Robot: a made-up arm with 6 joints.
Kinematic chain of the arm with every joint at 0, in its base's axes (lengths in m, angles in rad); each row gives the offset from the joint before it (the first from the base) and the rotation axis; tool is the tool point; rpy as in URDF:
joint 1: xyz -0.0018 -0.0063 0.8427 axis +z
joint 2: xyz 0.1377 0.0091 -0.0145 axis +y
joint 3: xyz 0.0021 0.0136 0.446 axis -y
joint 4: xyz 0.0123 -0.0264 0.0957 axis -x
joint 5: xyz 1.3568 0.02 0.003 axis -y
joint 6: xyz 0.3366 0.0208 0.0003 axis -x
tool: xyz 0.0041 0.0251 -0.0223 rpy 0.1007 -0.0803 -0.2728
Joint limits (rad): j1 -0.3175..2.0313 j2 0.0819..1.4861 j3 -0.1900..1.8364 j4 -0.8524..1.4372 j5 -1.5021..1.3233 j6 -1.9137..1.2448
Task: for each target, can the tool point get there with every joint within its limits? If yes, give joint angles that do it. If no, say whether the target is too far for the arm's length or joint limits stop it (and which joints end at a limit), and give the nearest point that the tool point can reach.
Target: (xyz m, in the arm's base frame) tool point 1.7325 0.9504 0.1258
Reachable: yes | joints 0.3857 1.3649 0.6996 0.7986 0.8214 -1.4994
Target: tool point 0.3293 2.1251 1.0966
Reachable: yes | joints 1.4557 0.9083 0.9472 0.8380 -0.4772 -0.1308
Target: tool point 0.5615 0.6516 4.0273
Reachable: no: too far | nearest point 0.4002 0.4632 2.9378 | short by 1.117 m
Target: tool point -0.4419 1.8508 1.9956
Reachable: yes | joints 1.8015 0.7706 1.3186 0.2965 -0.2810 0.7052
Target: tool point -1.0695 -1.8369 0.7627
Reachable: no: joint limits stop it (at a limit: joint 1, joint 2, joint 3, joint 5) | nearest point 0.2581 -0.4136 -0.4818 | short by 2.310 m
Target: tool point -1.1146 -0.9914 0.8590
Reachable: no: joint limits stop it (at a limit: joint 1, joint 2, joint 3, joint 5) | nearest point -0.3931 0.1709 -0.4770 | short by 1.912 m
